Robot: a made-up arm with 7 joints. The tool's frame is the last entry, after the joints.
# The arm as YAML. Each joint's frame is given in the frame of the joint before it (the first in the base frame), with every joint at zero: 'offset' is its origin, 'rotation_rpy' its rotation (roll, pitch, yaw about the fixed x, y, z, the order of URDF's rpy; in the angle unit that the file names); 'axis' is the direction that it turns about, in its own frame. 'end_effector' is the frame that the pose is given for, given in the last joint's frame.
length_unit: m
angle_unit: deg
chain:
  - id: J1
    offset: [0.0, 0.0, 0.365]
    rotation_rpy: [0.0, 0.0, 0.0]
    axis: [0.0, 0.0, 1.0]
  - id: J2
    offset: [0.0, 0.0, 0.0]
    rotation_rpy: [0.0, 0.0, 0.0]
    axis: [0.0, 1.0, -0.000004]
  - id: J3
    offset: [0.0, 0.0, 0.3]
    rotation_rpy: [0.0, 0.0, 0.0]
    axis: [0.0, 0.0, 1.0]
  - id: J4
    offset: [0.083, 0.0, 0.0]
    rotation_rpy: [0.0, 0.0, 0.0]
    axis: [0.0, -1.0, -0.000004]
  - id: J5
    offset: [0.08, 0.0, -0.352]
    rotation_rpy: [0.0, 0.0, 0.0]
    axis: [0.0, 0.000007, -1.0]
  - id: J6
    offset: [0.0, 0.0, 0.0]
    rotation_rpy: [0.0, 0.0, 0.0]
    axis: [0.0, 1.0, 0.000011]
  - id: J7
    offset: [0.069, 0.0, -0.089]
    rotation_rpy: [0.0, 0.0, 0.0]
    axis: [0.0, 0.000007, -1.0]
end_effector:
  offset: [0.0, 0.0, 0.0]
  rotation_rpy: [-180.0, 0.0, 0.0]
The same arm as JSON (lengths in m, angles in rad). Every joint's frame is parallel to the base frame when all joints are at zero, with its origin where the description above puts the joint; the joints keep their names.
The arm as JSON. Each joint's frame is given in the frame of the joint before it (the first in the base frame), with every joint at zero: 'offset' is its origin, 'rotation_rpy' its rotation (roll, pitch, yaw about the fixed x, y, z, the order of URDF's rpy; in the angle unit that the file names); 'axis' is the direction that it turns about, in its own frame. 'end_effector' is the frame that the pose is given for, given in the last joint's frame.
{
  "length_unit": "m",
  "angle_unit": "rad",
  "chain": [
    {
      "id": "J1",
      "offset": [
        0.0,
        0.0,
        0.365
      ],
      "rotation_rpy": [
        0.0,
        0.0,
        0.0
      ],
      "axis": [
        0.0,
        0.0,
        1.0
      ]
    },
    {
      "id": "J2",
      "offset": [
        0.0,
        0.0,
        0.0
      ],
      "rotation_rpy": [
        0.0,
        0.0,
        0.0
      ],
      "axis": [
        0.0,
        1.0,
        0.0
      ]
    },
    {
      "id": "J3",
      "offset": [
        0.0,
        0.0,
        0.3
      ],
      "rotation_rpy": [
        0.0,
        0.0,
        0.0
      ],
      "axis": [
        0.0,
        0.0,
        1.0
      ]
    },
    {
      "id": "J4",
      "offset": [
        0.083,
        0.0,
        0.0
      ],
      "rotation_rpy": [
        0.0,
        0.0,
        0.0
      ],
      "axis": [
        0.0,
        -1.0,
        0.0
      ]
    },
    {
      "id": "J5",
      "offset": [
        0.08,
        0.0,
        -0.352
      ],
      "rotation_rpy": [
        0.0,
        0.0,
        0.0
      ],
      "axis": [
        0.0,
        0.0,
        -1.0
      ]
    },
    {
      "id": "J6",
      "offset": [
        0.0,
        0.0,
        0.0
      ],
      "rotation_rpy": [
        0.0,
        0.0,
        0.0
      ],
      "axis": [
        0.0,
        1.0,
        0.0
      ]
    },
    {
      "id": "J7",
      "offset": [
        0.069,
        0.0,
        -0.089
      ],
      "rotation_rpy": [
        0.0,
        0.0,
        0.0
      ],
      "axis": [
        0.0,
        0.0,
        -1.0
      ]
    }
  ],
  "end_effector": {
    "offset": [
      0.0,
      0.0,
      0.0
    ],
    "rotation_rpy": [
      3.1416,
      0.0,
      0.0
    ]
  }
}

